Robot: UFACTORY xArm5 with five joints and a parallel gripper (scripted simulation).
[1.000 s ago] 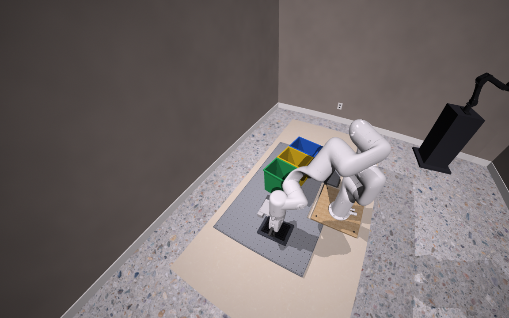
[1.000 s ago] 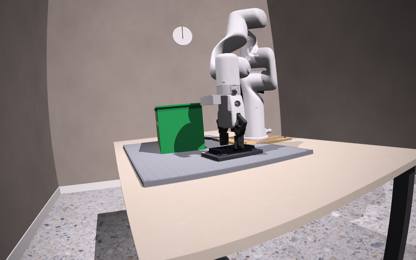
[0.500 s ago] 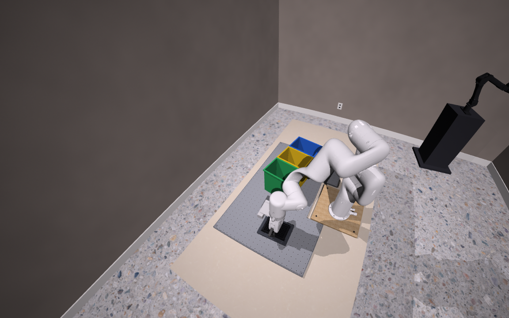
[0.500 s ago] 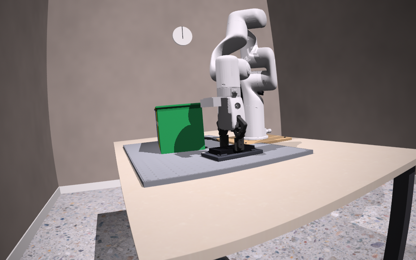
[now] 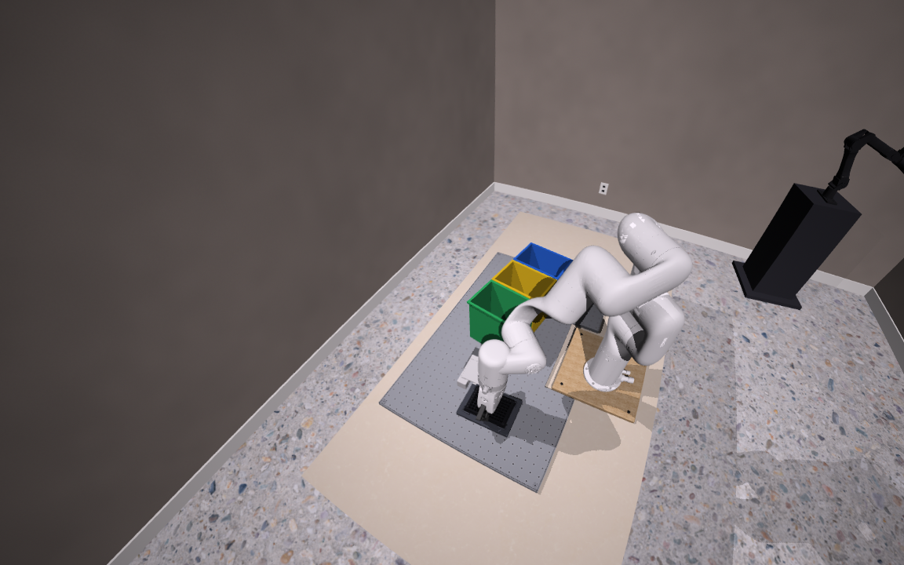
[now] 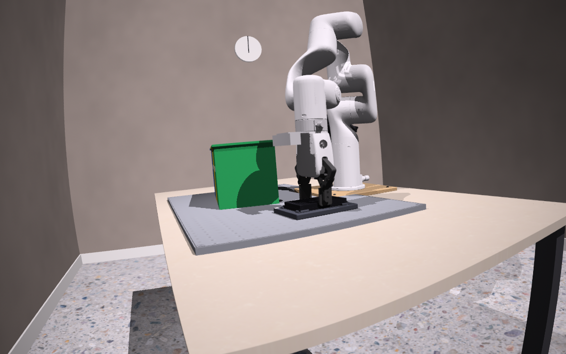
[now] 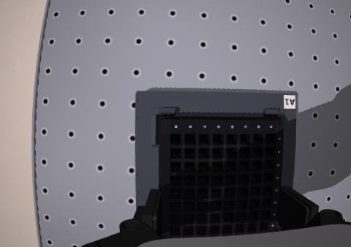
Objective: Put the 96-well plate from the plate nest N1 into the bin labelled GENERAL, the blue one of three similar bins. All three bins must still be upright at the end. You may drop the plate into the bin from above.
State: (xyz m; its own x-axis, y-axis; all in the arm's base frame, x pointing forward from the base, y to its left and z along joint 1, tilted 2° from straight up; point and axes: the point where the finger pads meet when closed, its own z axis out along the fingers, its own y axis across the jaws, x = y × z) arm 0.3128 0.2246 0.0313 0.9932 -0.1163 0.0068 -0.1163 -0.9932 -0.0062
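My hand is 10 mm above the black 96-well plate. Also, from my hand: green bin: 50 mm ahead, 270 mm to the right, 60 mm above; then yellow bin: 10 mm ahead, 390 mm to the right, 60 mm above; then dark plate nest: 20 mm below.
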